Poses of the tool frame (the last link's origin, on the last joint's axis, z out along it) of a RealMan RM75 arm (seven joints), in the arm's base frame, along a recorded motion.
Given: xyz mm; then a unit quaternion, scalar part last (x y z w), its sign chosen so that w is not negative.
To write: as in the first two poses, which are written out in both.
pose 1, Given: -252.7, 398.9, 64.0, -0.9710, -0.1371, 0.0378, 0.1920
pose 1, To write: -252.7, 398.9, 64.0, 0.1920, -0.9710, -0.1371, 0.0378
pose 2, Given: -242.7, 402.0, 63.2, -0.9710, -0.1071, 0.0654, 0.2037
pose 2, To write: -242.7, 402.0, 63.2, 0.2037, -0.9710, -0.1071, 0.0654
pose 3, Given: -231.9, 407.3, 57.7, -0.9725, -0.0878, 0.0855, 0.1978
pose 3, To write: -231.9, 407.3, 57.7, 0.1978, -0.9725, -0.0878, 0.0855
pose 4, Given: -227.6, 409.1, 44.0, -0.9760, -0.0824, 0.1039, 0.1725
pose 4, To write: -227.6, 409.1, 44.0, 0.1725, -0.9760, -0.0824, 0.1039
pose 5, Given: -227.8, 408.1, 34.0, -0.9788, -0.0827, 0.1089, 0.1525
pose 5, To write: -227.8, 408.1, 34.0, 0.1525, -0.9788, -0.0827, 0.1089
